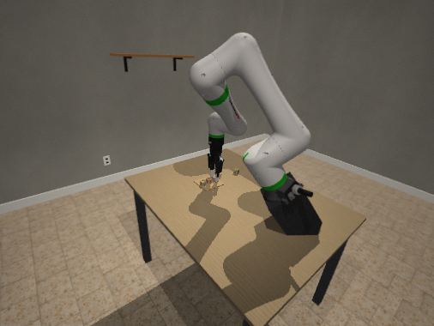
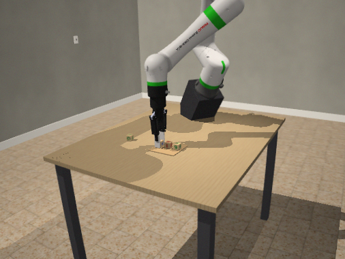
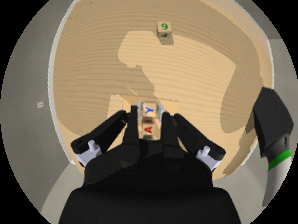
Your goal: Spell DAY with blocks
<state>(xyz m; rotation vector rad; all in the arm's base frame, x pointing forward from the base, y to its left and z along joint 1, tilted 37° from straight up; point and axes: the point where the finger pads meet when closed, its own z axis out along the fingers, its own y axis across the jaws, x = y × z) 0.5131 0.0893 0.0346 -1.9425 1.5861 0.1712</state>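
The tan mat lies 10 mm behind my hand, 50 mm to the left of it and 40 mm below it.
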